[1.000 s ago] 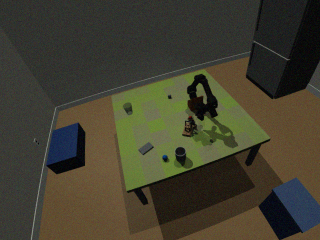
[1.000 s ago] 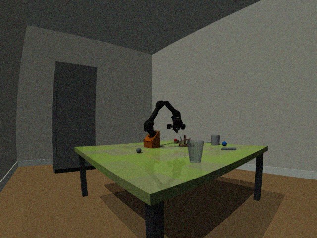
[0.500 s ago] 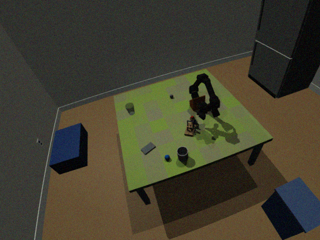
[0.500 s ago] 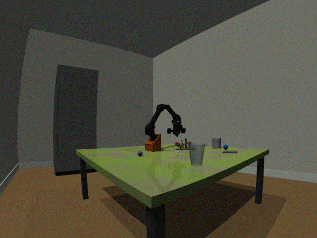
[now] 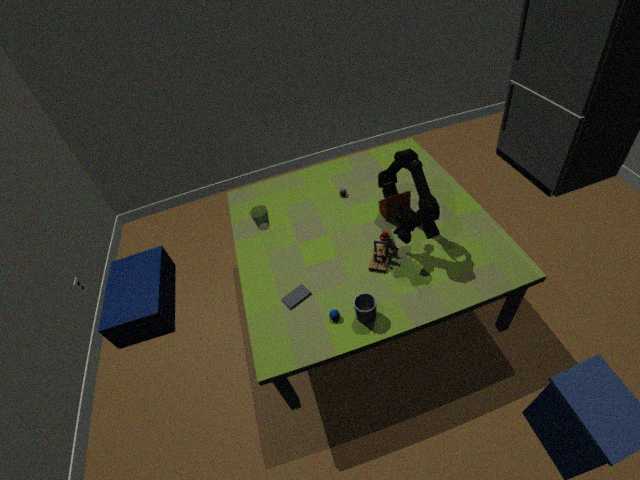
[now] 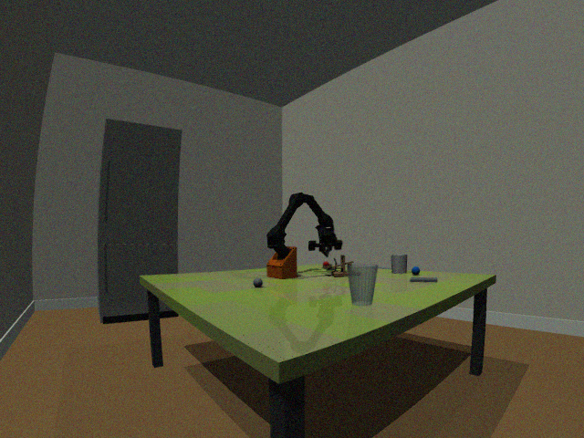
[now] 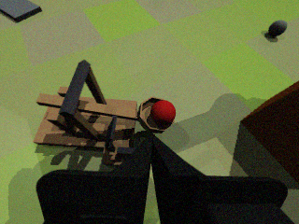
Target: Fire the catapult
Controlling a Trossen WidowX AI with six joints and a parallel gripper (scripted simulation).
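The red ball is 40 mm to the right of my gripper tip, 40 mm below it and 30 mm ahead of it. The rest, counted from my gripper tip: mug: 310 mm to the left, 250 mm ahead, 70 mm below; then wooden catapult: 50 mm below, 50 mm ahead, 20 mm to the left; then blue ball: 380 mm ahead, 280 mm to the left, 80 mm below.
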